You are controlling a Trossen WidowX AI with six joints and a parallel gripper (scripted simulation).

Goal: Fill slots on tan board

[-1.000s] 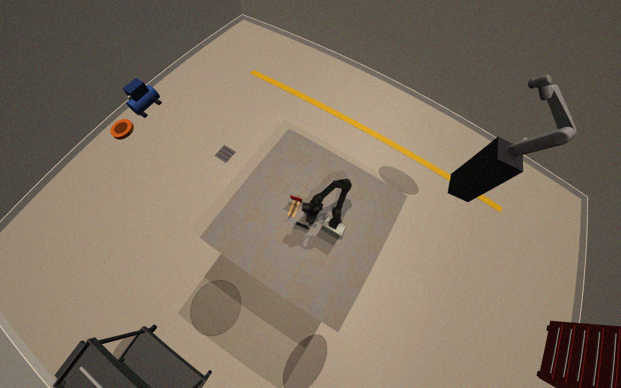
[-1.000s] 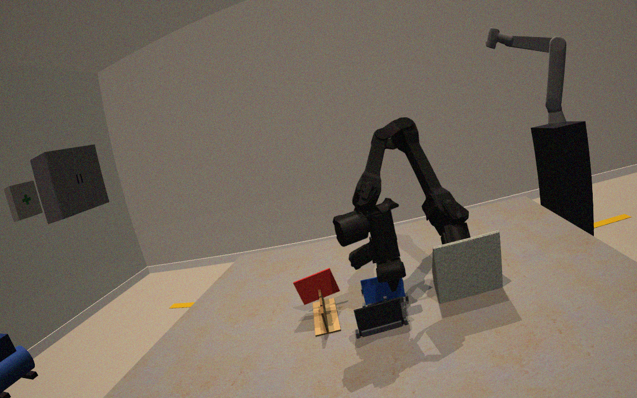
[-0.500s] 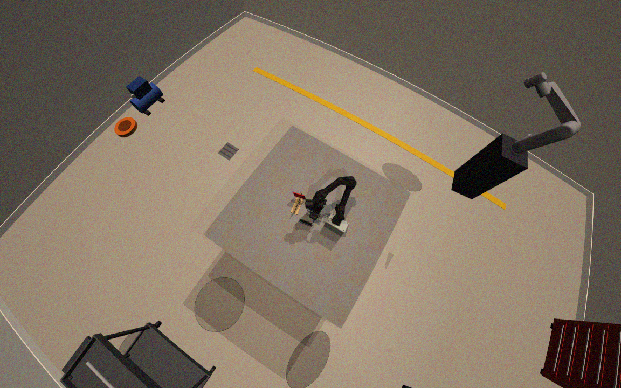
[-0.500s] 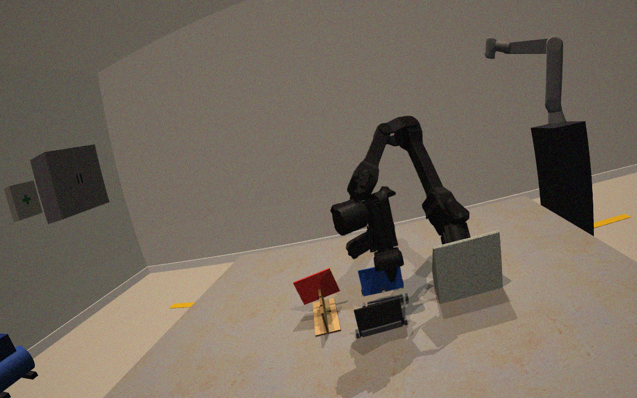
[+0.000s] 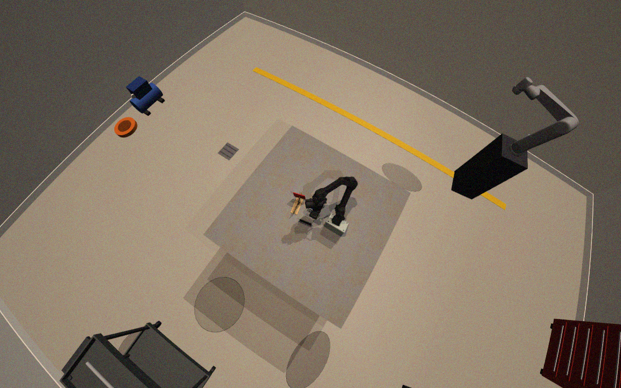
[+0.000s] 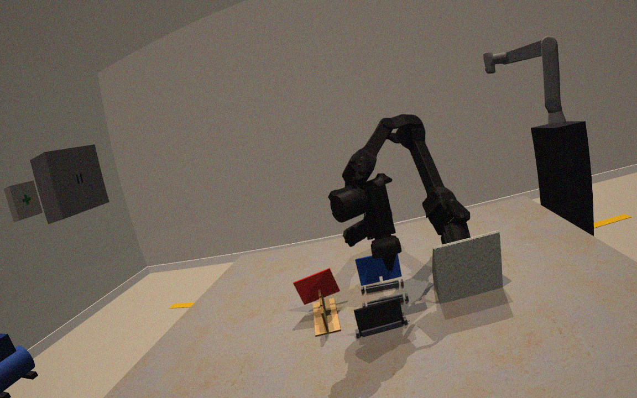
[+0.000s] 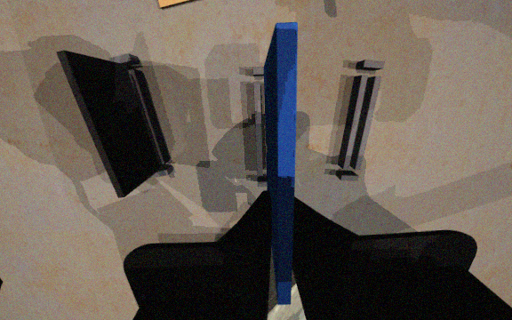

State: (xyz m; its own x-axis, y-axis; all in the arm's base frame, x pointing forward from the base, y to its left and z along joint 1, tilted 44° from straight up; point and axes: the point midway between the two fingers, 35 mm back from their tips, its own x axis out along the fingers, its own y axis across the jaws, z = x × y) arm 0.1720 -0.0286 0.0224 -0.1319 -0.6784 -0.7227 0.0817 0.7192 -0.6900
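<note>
Right now the tan board is 18 cm ahead of my gripper tip, 7 cm below it and 1 cm to the right of it. Also, from my gripper tip: blue board 2 cm ahead; then red board 18 cm ahead, 6 cm to the right, 4 cm below; then black board 11 cm to the left, 7 cm below, 5 cm ahead.
</note>
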